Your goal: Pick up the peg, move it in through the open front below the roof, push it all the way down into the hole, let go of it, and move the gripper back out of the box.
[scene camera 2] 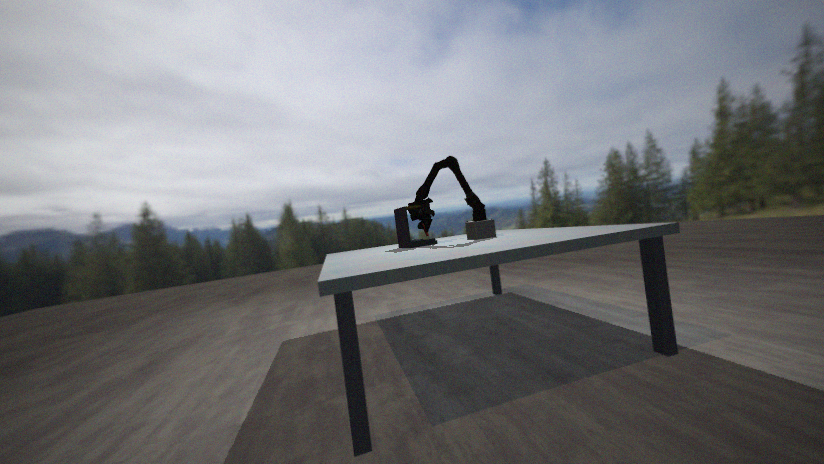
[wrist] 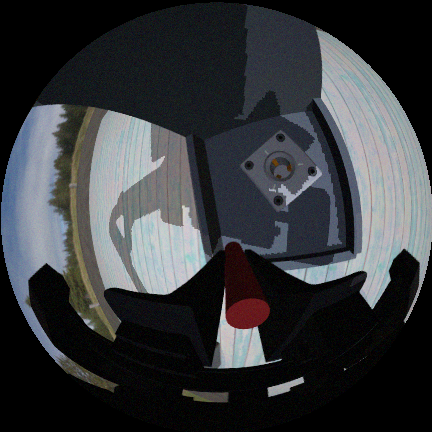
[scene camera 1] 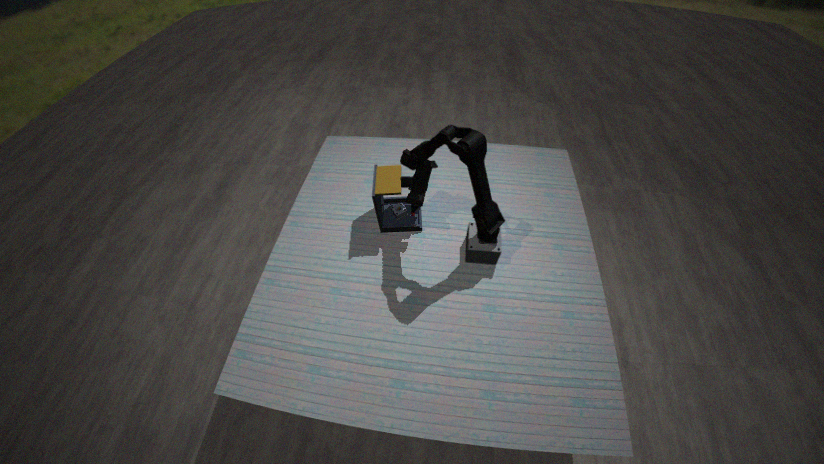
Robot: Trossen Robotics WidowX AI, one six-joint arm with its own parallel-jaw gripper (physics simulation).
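Frame: origin at the arm's base, x ahead, y left, z up, level; metres.
Where they show: gripper, between the fingertips: [scene camera 2: 426, 233] [wrist: 234, 255] [scene camera 1: 412, 211]; arm's base, origin of its link: [scene camera 2: 480, 220] [scene camera 1: 487, 235].
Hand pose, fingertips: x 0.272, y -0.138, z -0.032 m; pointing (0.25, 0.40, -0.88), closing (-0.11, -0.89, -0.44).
Note:
Things, the pixels of their top centre, and the offset from my fingertips. "*": a spot on its surface instead. Level surfaces: height alone.
- red peg, centre of its top: [wrist: 195, 309] [scene camera 1: 412, 199] [scene camera 2: 424, 222] dx -0.001, dy -0.010, dz +0.060 m
- square grey socket block, centre of its top: [wrist: 279, 166] [scene camera 1: 398, 208] dx +0.060, dy -0.038, dz -0.026 m
- box, centre of its top: [scene camera 1: 396, 178] [scene camera 2: 412, 206] dx +0.052, dy -0.028, dz +0.157 m
- yellow roof, a spot on its surface: [scene camera 1: 388, 179] * dx +0.082, dy -0.024, dz +0.157 m
- raised rim, a spot on its surface: [wrist: 205, 195] * dx +0.050, dy +0.042, dz -0.041 m
- pale striped table top, height of its surface: dz -0.067 m
My gripper [scene camera 1: 414, 208] [scene camera 2: 426, 229] [wrist: 234, 255] is shut on the red peg. The red peg [scene camera 1: 413, 214] [scene camera 2: 427, 234] [wrist: 242, 287] is held between the fingertips, its lower end above the front part of the box floor. The square grey socket block [scene camera 1: 399, 209] [wrist: 295, 183] stands on the box floor, turned like a diamond, with its round hole [wrist: 279, 168] facing up. In the wrist view the peg's far end is below and left of the block, apart from it. The box [scene camera 1: 400, 229] [scene camera 2: 401, 227] has a dark back wall and a yellow roof [scene camera 1: 388, 179].
The dark back wall [wrist: 150, 60] fills the top of the wrist view. A raised rim [wrist: 205, 195] edges the box floor. The arm's grey base [scene camera 1: 483, 251] [scene camera 2: 480, 229] stands right of the box on the pale striped table top [scene camera 1: 438, 368] [scene camera 2: 518, 238]. The arm's shadow crosses the table.

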